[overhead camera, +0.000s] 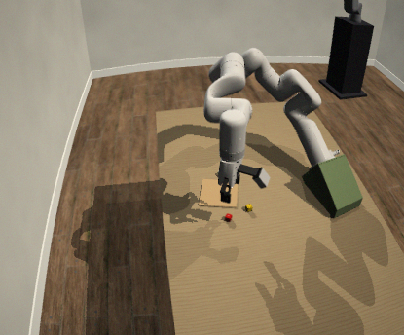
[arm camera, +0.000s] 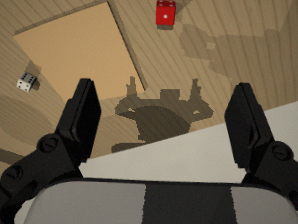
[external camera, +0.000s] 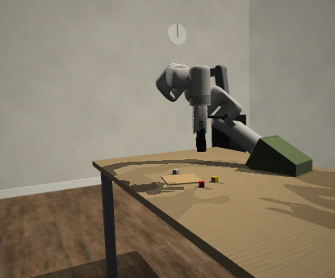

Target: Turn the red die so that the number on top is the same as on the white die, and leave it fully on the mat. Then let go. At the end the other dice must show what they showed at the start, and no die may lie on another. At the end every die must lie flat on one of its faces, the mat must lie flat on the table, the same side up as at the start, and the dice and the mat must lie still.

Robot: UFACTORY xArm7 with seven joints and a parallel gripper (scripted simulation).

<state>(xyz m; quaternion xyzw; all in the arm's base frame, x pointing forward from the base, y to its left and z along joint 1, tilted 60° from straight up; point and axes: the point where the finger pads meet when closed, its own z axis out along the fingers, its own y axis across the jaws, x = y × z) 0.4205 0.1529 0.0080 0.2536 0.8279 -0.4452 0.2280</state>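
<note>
The red die is 140 mm below my hand. Round my hand: tan mat (10 mm behind, 130 mm to the right, 150 mm below); then white die (50 mm behind, 230 mm to the right, 140 mm below); then yellow die (90 mm behind, 20 mm to the right, 140 mm below).
</note>
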